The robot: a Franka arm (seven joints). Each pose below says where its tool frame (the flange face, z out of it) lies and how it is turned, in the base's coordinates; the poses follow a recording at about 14 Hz.
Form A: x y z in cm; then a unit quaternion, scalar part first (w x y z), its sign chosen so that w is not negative.
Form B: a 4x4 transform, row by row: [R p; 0 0 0 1], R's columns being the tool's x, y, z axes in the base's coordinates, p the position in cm. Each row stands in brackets. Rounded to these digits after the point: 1 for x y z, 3 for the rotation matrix.
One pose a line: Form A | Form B
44.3, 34.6, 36.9, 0.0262, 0.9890, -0.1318, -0.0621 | [[0.958, -0.257, -0.130, 44.3], [-0.264, -0.964, -0.035, 34.6], [-0.116, 0.068, -0.991, 36.9], [0, 0, 0, 1]]
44.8, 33.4, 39.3, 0.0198, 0.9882, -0.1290, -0.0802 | [[0.954, -0.252, -0.164, 44.8], [-0.258, -0.966, -0.018, 33.4], [-0.153, 0.060, -0.986, 39.3], [0, 0, 0, 1]]
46.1, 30.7, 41.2, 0.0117, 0.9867, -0.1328, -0.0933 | [[0.947, -0.260, -0.187, 46.1], [-0.264, -0.964, 0.002, 30.7], [-0.181, 0.048, -0.982, 41.2], [0, 0, 0, 1]]
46.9, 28.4, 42.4, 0.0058, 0.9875, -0.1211, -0.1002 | [[0.951, -0.238, -0.199, 46.9], [-0.240, -0.971, 0.013, 28.4], [-0.197, 0.036, -0.980, 42.4], [0, 0, 0, 1]]
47.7, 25.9, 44.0, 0.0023, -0.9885, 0.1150, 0.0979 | [[0.954, -0.228, -0.193, 47.7], [-0.227, -0.974, 0.027, 25.9], [-0.194, 0.018, -0.981, 44.0], [0, 0, 0, 1]]
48.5, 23.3, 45.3, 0.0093, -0.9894, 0.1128, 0.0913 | [[0.958, -0.225, -0.179, 48.5], [-0.221, -0.974, 0.039, 23.3], [-0.183, 0.002, -0.983, 45.3], [0, 0, 0, 1]]
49.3, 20.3, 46.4, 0.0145, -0.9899, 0.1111, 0.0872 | [[0.960, -0.222, -0.169, 49.3], [-0.217, -0.975, 0.048, 20.3], [-0.176, -0.009, -0.984, 46.4], [0, 0, 0, 1]]
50.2, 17.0, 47.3, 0.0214, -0.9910, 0.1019, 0.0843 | [[0.965, -0.206, -0.163, 50.2], [-0.198, -0.978, 0.060, 17.0], [-0.171, -0.025, -0.985, 47.3], [0, 0, 0, 1]]
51.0, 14.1, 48.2, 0.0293, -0.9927, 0.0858, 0.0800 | [[0.972, -0.175, -0.154, 51.0], [-0.166, -0.984, 0.072, 14.1], [-0.164, -0.044, -0.985, 48.2], [0, 0, 0, 1]]
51.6, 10.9, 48.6, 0.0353, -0.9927, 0.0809, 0.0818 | [[0.974, -0.166, -0.157, 51.6], [-0.155, -0.984, 0.083, 10.9], [-0.168, -0.057, -0.984, 48.6], [0, 0, 0, 1]]
